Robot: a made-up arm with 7 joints. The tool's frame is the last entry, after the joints. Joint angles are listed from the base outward. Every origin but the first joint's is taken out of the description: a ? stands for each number. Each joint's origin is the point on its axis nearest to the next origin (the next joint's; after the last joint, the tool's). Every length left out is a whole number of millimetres.
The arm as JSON. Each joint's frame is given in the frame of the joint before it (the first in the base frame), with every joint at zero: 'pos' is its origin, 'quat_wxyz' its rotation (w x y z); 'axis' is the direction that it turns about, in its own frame. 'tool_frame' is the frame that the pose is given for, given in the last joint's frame.
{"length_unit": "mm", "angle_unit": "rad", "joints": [
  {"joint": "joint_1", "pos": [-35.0, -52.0, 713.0], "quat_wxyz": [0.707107, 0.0, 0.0, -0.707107], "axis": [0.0, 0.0, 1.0]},
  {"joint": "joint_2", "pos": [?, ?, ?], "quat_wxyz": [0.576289, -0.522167, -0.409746, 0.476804], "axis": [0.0, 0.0, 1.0]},
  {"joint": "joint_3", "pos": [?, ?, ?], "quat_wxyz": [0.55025, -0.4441, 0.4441, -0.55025], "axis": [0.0, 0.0, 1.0]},
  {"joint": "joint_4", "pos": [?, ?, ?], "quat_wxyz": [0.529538, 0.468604, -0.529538, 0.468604], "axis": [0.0, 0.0, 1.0]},
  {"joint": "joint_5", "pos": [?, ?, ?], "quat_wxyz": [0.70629, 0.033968, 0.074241, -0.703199], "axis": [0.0, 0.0, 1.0]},
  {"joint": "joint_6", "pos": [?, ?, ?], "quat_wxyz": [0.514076, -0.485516, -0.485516, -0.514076], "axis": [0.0, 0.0, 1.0]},
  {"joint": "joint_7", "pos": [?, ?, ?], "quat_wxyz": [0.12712, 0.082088, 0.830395, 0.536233], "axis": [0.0, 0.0, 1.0]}
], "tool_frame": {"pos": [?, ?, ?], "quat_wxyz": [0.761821, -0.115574, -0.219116, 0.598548]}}
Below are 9 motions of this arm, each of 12 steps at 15 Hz.
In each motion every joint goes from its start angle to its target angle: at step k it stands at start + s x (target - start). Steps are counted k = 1, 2, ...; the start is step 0. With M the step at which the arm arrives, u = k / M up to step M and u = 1 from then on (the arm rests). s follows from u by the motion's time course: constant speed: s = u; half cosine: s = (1 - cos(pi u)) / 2; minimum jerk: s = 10 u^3 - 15 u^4 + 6 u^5.
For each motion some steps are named. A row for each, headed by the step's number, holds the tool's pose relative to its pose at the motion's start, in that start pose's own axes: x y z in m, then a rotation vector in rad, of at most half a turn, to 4 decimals.
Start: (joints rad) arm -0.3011 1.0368 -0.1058 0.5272 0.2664 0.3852 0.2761
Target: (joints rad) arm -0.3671 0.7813 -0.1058 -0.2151 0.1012 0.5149 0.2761
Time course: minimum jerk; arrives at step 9
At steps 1, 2, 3, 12:
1: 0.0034 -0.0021 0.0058 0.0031 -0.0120 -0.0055
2: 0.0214 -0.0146 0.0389 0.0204 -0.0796 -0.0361
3: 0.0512 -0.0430 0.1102 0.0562 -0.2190 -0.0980
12: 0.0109 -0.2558 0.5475 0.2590 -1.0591 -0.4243

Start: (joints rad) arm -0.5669 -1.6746 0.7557 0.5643 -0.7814 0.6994 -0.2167
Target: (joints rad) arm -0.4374 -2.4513 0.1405 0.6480 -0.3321 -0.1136 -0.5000
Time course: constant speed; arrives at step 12
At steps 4, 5, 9, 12:
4: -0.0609 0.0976 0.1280 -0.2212 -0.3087 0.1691
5: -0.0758 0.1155 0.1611 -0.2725 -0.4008 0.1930
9: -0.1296 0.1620 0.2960 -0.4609 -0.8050 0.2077
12: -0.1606 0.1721 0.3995 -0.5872 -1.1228 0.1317

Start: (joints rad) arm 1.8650 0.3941 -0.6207 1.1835 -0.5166 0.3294 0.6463
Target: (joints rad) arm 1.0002 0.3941 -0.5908 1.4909 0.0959 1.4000 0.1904
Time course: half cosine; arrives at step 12
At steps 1, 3, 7, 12:
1: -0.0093 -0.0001 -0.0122 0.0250 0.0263 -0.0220
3: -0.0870 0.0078 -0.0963 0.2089 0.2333 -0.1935
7: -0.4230 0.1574 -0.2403 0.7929 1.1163 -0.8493
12: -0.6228 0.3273 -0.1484 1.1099 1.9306 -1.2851

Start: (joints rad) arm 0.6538 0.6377 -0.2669 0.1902 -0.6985 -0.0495 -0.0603
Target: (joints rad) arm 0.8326 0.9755 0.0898 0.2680 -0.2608 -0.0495 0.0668
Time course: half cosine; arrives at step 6
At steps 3, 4, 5, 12:
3: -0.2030 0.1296 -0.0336 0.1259 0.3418 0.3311
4: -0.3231 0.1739 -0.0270 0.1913 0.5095 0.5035
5: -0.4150 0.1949 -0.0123 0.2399 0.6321 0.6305
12: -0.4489 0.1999 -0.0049 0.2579 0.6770 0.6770

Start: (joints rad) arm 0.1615 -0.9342 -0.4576 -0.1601 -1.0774 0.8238 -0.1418
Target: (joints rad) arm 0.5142 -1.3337 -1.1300 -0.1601 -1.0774 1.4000 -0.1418
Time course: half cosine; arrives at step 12
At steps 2, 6, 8, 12:
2: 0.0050 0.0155 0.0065 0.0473 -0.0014 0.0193
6: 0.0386 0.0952 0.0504 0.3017 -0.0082 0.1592
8: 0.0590 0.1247 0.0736 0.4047 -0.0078 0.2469
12: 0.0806 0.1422 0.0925 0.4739 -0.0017 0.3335

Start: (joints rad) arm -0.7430 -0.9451 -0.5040 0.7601 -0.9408 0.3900 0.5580
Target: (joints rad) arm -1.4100 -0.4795 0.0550 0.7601 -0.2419 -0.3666 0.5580
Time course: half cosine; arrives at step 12
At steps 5, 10, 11, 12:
5: -0.2110 0.0539 -0.1246 -0.0866 0.4461 0.3089
10: -0.5922 0.0599 -0.1589 -0.0108 1.0708 0.7454
11: -0.6239 0.0582 -0.1518 0.0117 1.1199 0.7769
12: -0.6344 0.0576 -0.1490 0.0199 1.1363 0.7872

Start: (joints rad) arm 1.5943 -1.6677 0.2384 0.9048 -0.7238 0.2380 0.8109
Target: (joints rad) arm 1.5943 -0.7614 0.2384 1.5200 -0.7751 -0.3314 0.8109
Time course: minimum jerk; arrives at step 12
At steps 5, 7, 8, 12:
5: -0.2005 0.1745 -0.1683 0.1323 0.4205 0.2982
7: -0.4171 0.3321 -0.2181 0.3123 0.7287 0.6056
8: -0.5169 0.3974 -0.2086 0.4139 0.8431 0.7507
12: -0.6652 0.4863 -0.1577 0.5973 0.9869 0.9773

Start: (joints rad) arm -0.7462 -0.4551 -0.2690 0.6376 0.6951 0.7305 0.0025
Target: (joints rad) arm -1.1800 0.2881 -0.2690 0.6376 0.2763 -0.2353 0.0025
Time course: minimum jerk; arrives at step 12
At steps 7, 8, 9, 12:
7: 0.0717 0.0128 -0.2687 -0.5129 -0.0444 0.2186
8: 0.0673 0.0185 -0.3296 -0.5994 -0.0507 0.2859
9: 0.0590 0.0242 -0.3767 -0.6607 -0.0565 0.3423
12: 0.0466 0.0311 -0.4217 -0.7153 -0.0636 0.4001

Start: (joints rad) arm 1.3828 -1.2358 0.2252 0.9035 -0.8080 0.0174 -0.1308
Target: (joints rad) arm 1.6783 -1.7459 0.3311 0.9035 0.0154 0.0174 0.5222
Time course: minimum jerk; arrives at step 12
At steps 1, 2, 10, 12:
1: -0.0001 0.0004 0.0008 0.0022 0.0003 0.0043
2: -0.0007 0.0026 0.0059 0.0155 0.0021 0.0302
10: -0.0673 -0.0052 0.1926 0.5263 -0.0858 0.8175
12: -0.0716 -0.0087 0.2000 0.5483 -0.0947 0.8469

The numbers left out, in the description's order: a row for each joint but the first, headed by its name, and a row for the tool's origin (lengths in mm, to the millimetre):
joint_2: 80.0 -34.0 0.0
joint_3: 468.0 -55.0 0.0
joint_4: -42.0 -181.0 0.0
joint_5: 50.0 47.0 0.0
joint_6: -42.0 407.0 0.0
joint_7: -63.0 78.0 0.0
tool: -26.0 3.0 0.0

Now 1 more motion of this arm.
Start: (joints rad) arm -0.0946 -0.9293 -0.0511 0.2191 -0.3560 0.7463 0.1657
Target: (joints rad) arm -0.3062 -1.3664 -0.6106 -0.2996 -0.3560 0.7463 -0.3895
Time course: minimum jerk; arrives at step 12
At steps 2, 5, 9, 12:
2: 0.0137 -0.0016 0.0166 -0.0135 -0.0332 -0.0081
5: 0.1045 0.0000 0.1766 -0.1060 -0.3260 -0.0689
9: 0.1244 0.0681 0.4635 -0.1675 -0.8294 -0.1046
12: 0.1094 0.0879 0.5092 -0.1671 -0.9186 -0.0976

